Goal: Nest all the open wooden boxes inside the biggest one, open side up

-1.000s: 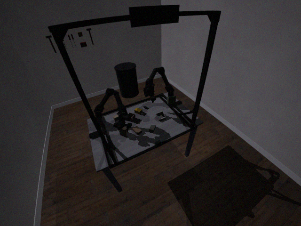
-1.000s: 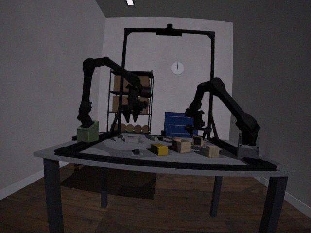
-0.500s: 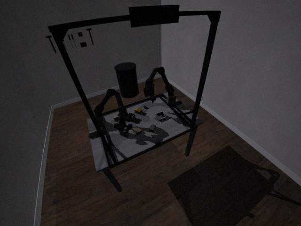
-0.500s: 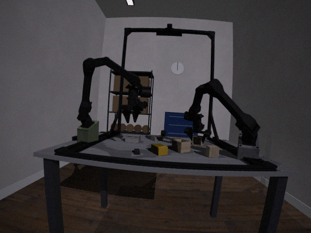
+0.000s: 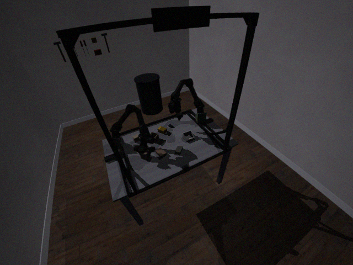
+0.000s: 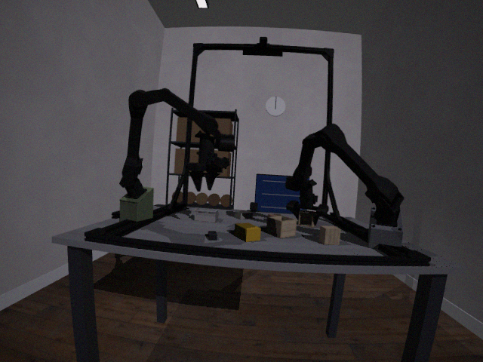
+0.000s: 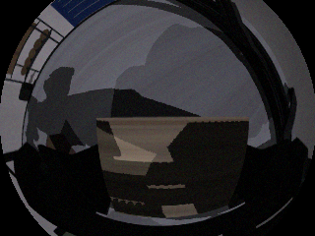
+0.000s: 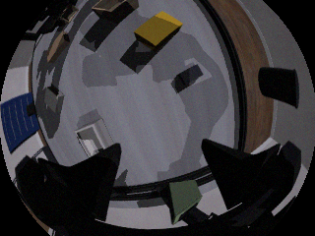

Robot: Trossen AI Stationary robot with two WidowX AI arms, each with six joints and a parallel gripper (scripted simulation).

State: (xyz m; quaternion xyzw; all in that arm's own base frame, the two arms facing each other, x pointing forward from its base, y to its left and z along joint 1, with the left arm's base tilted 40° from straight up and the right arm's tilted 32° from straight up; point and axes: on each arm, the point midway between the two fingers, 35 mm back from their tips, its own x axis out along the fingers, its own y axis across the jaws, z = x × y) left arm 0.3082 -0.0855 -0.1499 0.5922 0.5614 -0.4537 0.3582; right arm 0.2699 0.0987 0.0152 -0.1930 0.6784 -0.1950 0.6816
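Observation:
The brown block is 30 mm behind my left hand, 140 mm to the right of it and 30 mm below it. The rest, counted from my left hand: yellow block 270 mm ahead, 250 mm to the right, 20 mm below; then dark block 320 mm ahead, 360 mm to the right, 30 mm below; then pale block 60 mm behind, 310 mm to the right, 30 mm below.

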